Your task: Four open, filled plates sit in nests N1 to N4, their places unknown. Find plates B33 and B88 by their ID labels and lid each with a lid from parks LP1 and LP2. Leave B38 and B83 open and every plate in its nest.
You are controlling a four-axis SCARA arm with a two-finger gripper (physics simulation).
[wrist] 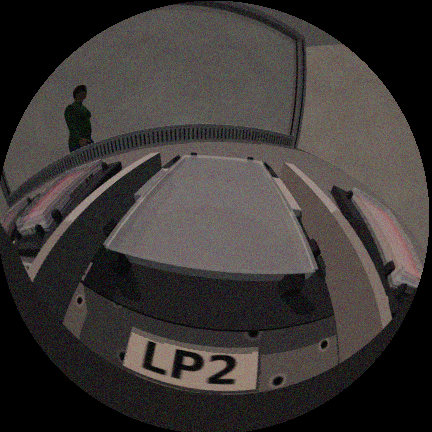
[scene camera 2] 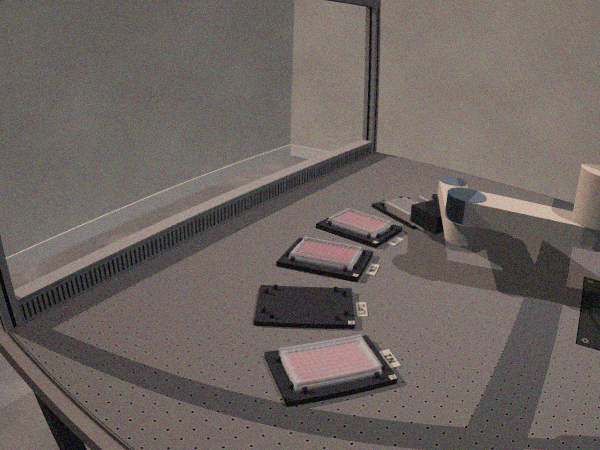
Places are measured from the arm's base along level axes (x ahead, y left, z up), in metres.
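Where they show: gripper, fingertip midpoint: (wrist: 220, 164) (scene camera 2: 403, 203).
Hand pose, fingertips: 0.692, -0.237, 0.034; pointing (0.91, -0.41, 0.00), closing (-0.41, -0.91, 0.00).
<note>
Each offset is from my fingertips to the top centre of the thing, as dx, dy, dz. "spot": to the spot under its first point.
My gripper (scene camera 2: 404, 207) (wrist: 220, 164) is low at park LP2 {-0.021, +0.011, -0.001} (wrist: 215, 312), its finger pads shut on the long sides of a flat, pale grey lid {-0.021, +0.010, -0.003} (scene camera 2: 396, 202) (wrist: 210, 215). The lid is level, close over the park; whether it still rests there I cannot tell. Park LP1 {-0.048, +0.531, -0.001} (scene camera 2: 305, 306) holds no lid. Pink-filled plates sit in nest N1 {-0.175, +0.659, +0.001} (scene camera 2: 295, 395), nest N2 {+0.016, +0.358, +0.001} (scene camera 2: 320, 270) and nest N3 {+0.035, +0.180, +0.001} (scene camera 2: 350, 236). In the wrist view, the N3 plate {+0.035, +0.180, +0.005} (wrist: 62, 195) is left and the N4 plate {-0.130, -0.136, +0.005} (wrist: 390, 232) right. No plate ID labels are readable; N4 is hidden in the scene view.
The arm (scene camera 2: 525, 207) reaches in from the right. A slotted rail (scene camera 2: 200, 230) (wrist: 200, 134) runs along the table's far edge. Part of a dark plate {spot: -0.565, +0.267, -0.021} (scene camera 2: 589, 315) lies at the right. A person in green (wrist: 79, 120) stands beyond the rail.
</note>
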